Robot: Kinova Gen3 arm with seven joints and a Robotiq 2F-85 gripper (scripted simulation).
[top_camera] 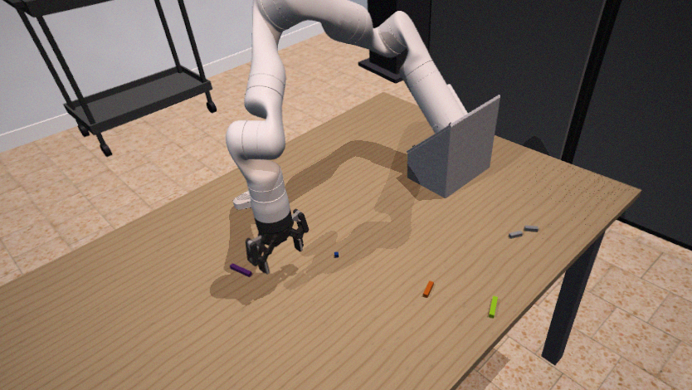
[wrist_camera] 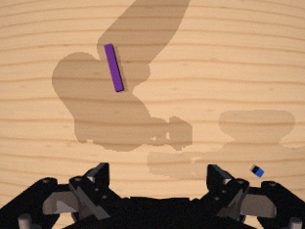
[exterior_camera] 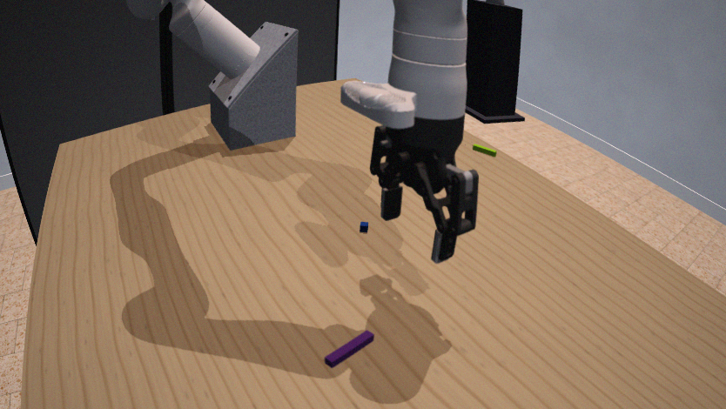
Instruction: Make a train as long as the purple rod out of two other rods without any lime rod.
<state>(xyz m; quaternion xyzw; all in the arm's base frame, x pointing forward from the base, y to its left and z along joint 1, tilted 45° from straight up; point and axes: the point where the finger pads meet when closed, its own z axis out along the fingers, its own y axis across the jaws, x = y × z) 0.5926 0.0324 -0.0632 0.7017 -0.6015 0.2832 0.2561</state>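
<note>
My gripper is now 230 mm to the right of the orange rod, 230 mm past it and 70 mm above it. The rest, counted from my hand: lime rod 340 mm to the left, 300 mm behind, 70 mm below; purple rod 100 mm to the right, 70 mm below, 70 mm ahead; blue rod 140 mm behind, 70 mm below, 10 mm to the left.
</note>
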